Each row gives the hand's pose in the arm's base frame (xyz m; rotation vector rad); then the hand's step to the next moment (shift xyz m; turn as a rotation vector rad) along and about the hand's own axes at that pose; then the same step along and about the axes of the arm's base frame.
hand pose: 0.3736 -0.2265 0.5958 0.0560 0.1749 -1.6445
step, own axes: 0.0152 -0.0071 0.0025 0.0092 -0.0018 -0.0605
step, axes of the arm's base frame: -0.0081 -0.0149 0.0009 -0.0067 0.0000 -0.0609
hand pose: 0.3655 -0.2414 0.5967 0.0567 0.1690 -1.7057
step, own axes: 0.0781 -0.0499 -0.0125 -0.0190 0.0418 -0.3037
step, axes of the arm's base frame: -0.0612 -0.0682 -0.0189 0.0258 0.0571 -0.3007
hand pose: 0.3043 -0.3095 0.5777 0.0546 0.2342 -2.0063
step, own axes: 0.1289 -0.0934 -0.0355 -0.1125 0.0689 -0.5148
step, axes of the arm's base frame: -0.1422 -0.0691 -0.0400 0.0768 0.1690 -0.4980
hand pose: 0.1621 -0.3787 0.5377 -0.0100 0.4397 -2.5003
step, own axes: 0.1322 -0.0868 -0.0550 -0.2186 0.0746 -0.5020
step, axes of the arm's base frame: -0.1630 0.0097 -0.0368 0.1688 0.2200 -0.4780
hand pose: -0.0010 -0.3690 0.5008 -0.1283 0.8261 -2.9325
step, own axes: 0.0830 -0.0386 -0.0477 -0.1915 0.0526 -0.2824
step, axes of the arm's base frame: -0.0899 0.0482 -0.0157 0.1636 0.1224 -0.2783
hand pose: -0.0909 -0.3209 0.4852 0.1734 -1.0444 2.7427
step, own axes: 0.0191 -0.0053 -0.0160 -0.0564 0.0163 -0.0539
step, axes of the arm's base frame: -0.0180 0.0173 -0.0050 0.0491 0.0159 -0.0607
